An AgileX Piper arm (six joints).
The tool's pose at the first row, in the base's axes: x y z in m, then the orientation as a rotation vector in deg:
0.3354 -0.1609 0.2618 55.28 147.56 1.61
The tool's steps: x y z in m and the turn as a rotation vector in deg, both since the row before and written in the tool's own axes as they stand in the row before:
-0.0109 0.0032 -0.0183 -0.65 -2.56 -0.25
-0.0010 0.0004 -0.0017 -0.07 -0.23 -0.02
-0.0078 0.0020 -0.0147 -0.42 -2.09 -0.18
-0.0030 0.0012 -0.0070 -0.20 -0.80 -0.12
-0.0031 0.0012 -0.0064 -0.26 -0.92 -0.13
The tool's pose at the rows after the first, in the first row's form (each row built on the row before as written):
0.3382 -0.1633 0.2830 54.15 145.18 1.13
0.3384 -0.1634 0.2850 54.05 144.96 1.10
0.3389 -0.1647 0.3017 53.20 143.03 0.59
0.3386 -0.1646 0.3094 52.80 142.31 0.43
0.3385 -0.1646 0.3166 52.33 141.47 0.28

